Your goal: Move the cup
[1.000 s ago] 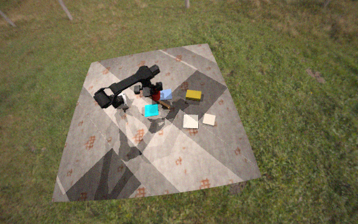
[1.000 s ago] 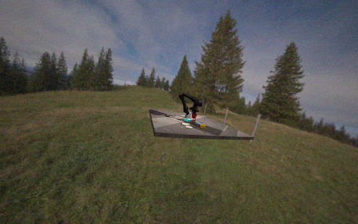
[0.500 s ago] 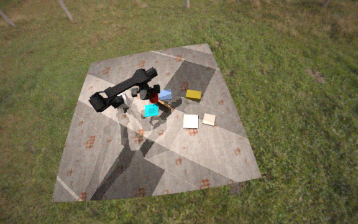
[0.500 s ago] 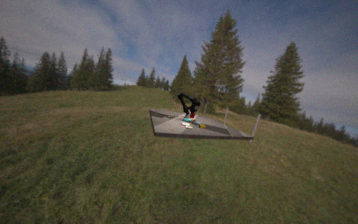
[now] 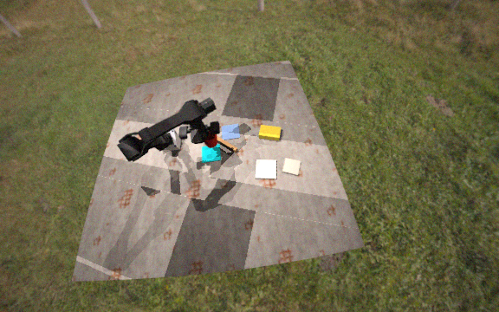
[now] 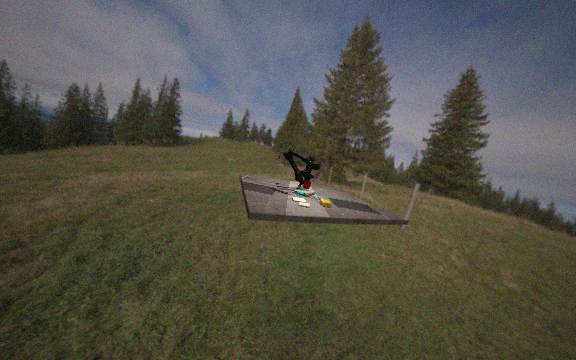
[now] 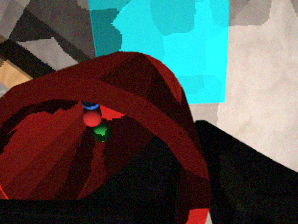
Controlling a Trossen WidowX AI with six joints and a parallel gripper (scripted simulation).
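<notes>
Now: the cyan pad 100 mm below my gripper tip, 20 mm to the right of it and 10 mm ahead of it. The rest, counted from my gripper tip: red cup 30 mm ahead; light blue pad 130 mm ahead, 100 mm to the left, 100 mm below; wooden stick 90 mm below, 70 mm ahead, 40 mm to the left.
</notes>
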